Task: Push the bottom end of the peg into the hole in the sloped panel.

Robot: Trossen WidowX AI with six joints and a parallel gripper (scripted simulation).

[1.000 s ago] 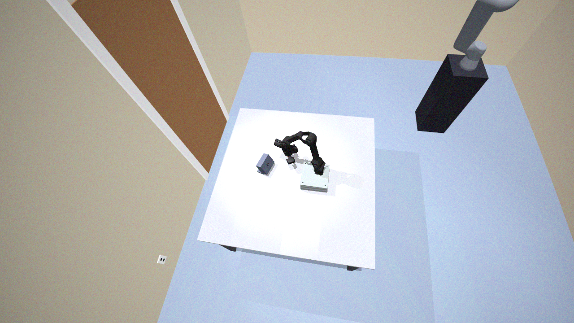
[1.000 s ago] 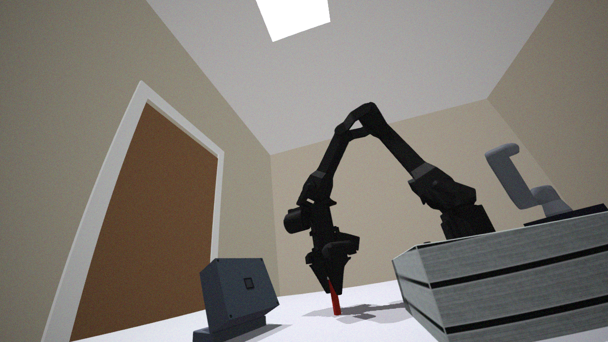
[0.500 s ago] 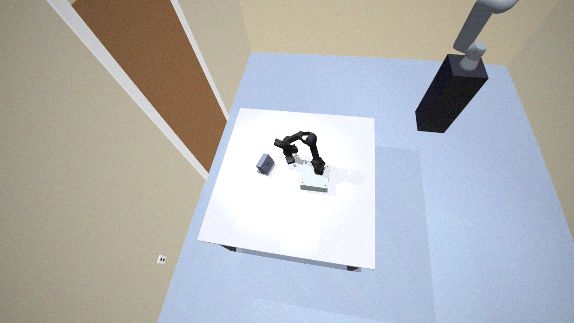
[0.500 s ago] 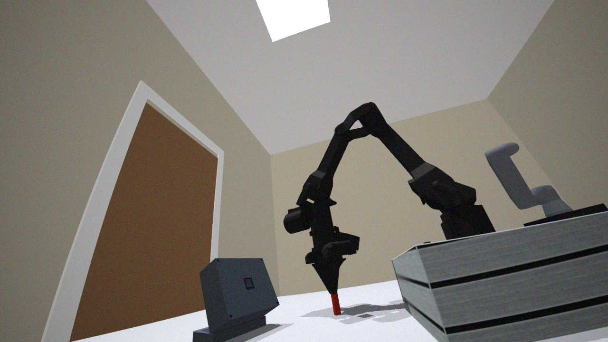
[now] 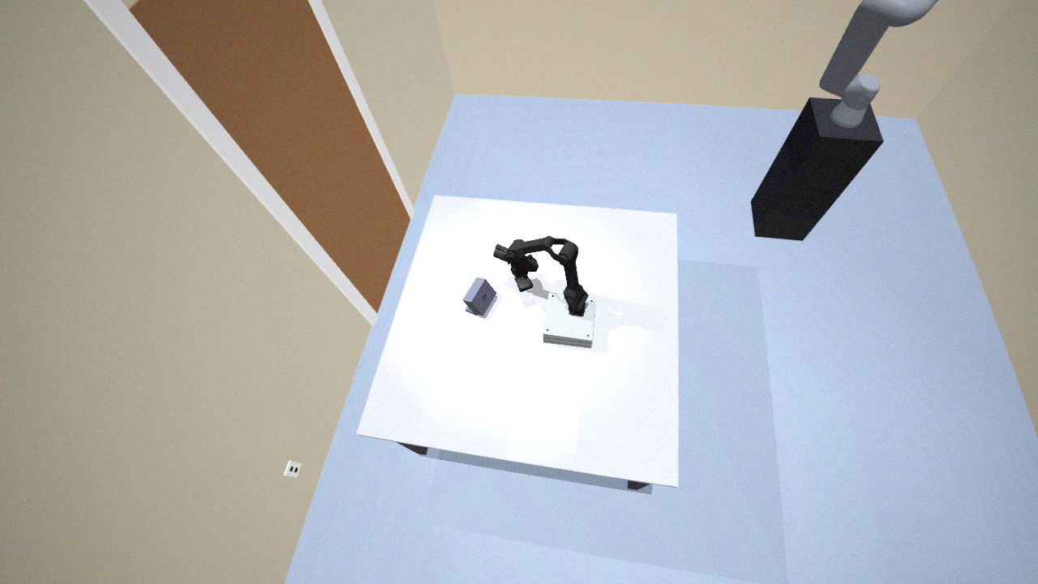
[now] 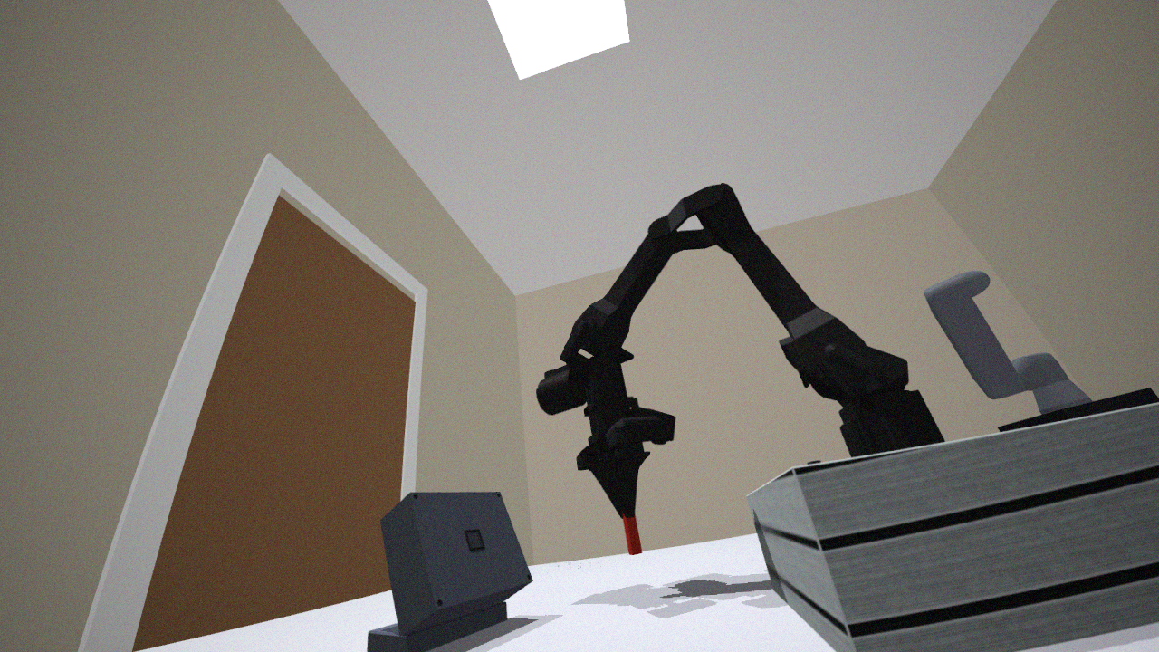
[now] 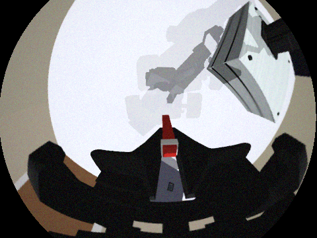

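My gripper tip is now 17 cm short of the sloped panel, 9 cm to the right of it and 1 cm above it. Round my gripper tip: red peg (2 cm above).
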